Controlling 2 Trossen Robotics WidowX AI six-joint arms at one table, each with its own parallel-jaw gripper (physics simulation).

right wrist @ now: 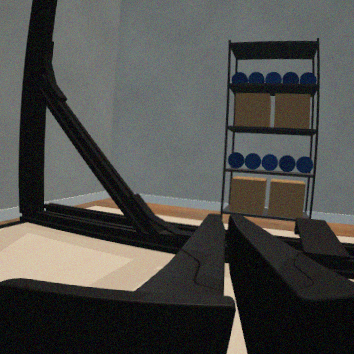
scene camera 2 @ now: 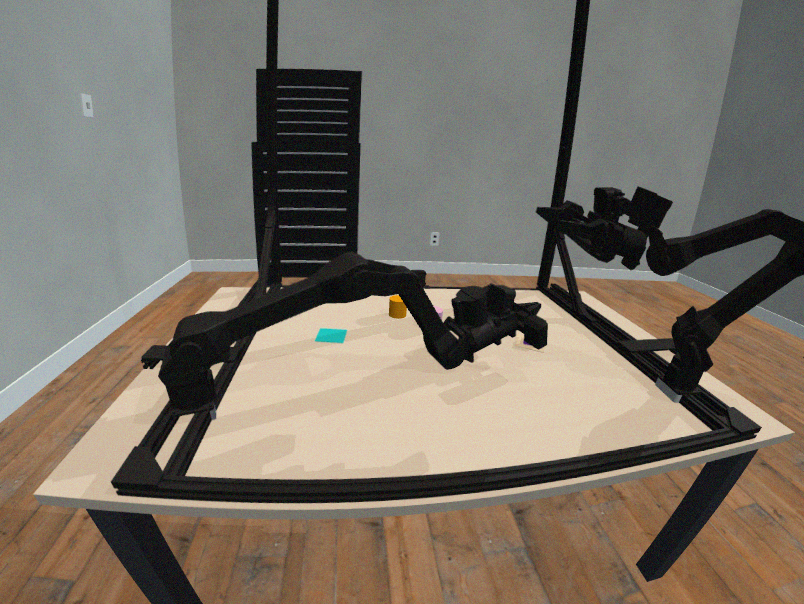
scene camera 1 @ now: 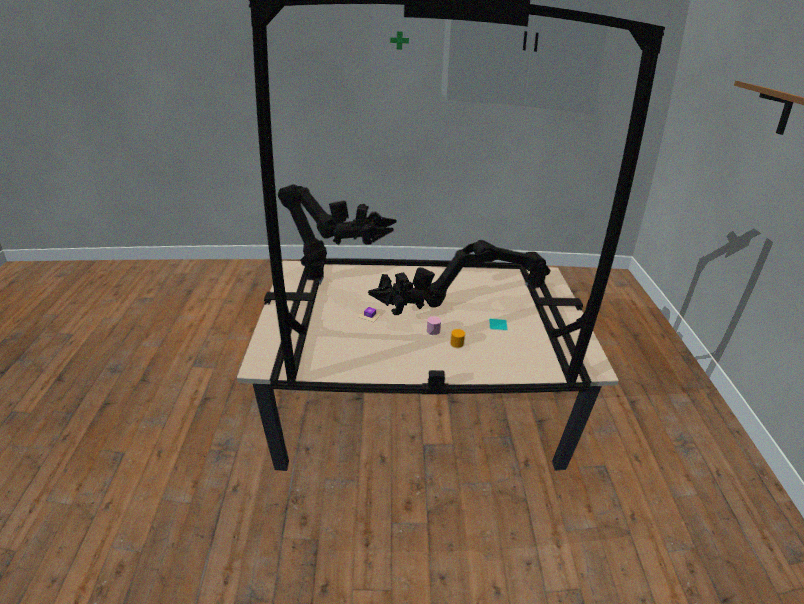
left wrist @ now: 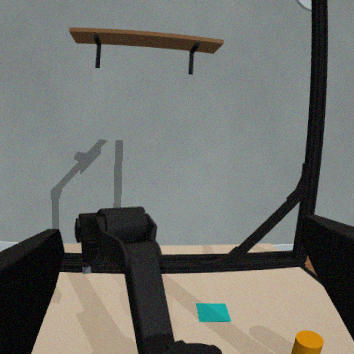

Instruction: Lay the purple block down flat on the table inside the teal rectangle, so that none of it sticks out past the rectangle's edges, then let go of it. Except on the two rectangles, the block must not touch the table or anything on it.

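Frame: origin at the left arm's base, x down, y right, z back, level; metres.
Seen in the pictures: left gripper, fingertip midpoint: (scene camera 2: 546, 215) (scene camera 1: 394, 225) (left wrist: 183, 235); right gripper, fingertip midpoint: (right wrist: 222, 225) (scene camera 2: 539, 304) (scene camera 1: 368, 292); left arm's base at its link origin: (scene camera 2: 679, 384) (scene camera 1: 314, 276); right arm's base at its link origin: (scene camera 2: 193, 401) (scene camera 1: 536, 283) (left wrist: 92, 259).
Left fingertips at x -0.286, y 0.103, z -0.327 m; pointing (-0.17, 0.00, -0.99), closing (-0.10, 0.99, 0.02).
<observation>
Pixels of each thing's top centre, then the offset from my left fingertips to it. "pt": a spot on its surface instead.
- purple block at its top centre: (scene camera 1: 370, 310) dx +0.286, dy +0.106, dz +0.071 m
- tan rectangle at a spot on its surface: (scene camera 1: 369, 318) pt dx +0.305, dy +0.131, dz +0.070 m
- teal rectangle at a spot on its surface: (left wrist: 213, 312) (scene camera 2: 333, 334) (scene camera 1: 497, 324) pt dx +0.304, dy +0.112, dz -0.383 m
- pink cylinder at its top centre: (scene camera 2: 433, 309) (scene camera 1: 434, 320) dx +0.260, dy +0.176, dz -0.156 m
- orange cylinder at its top centre: (left wrist: 309, 338) (scene camera 2: 398, 298) (scene camera 1: 458, 333) dx +0.261, dy +0.238, dz -0.237 m
The purple block (scene camera 1: 369, 312) sits on the tan rectangle (scene camera 1: 369, 318); in scene camera 2 a sliver of the block (scene camera 2: 526, 341) shows behind the right gripper. The teal rectangle (scene camera 1: 498, 324) (scene camera 2: 330, 336) (left wrist: 213, 312) lies bare. My right gripper (scene camera 1: 371, 292) (scene camera 2: 538, 305) (right wrist: 222, 225) is shut, its fingers almost together with no block between them. Its tips are above the block in scene camera 1. The block does not show in the right wrist view. My left gripper (scene camera 1: 394, 225) (scene camera 2: 553, 213) (left wrist: 183, 235) is open and empty, high over the table.
A pink cylinder (scene camera 1: 433, 326) (scene camera 2: 439, 312) and an orange cylinder (scene camera 1: 457, 338) (scene camera 2: 397, 306) (left wrist: 308, 342) stand between the two rectangles in scene camera 1. The black frame (scene camera 1: 493, 388) runs along the table's edges, with tall posts at the front.
</observation>
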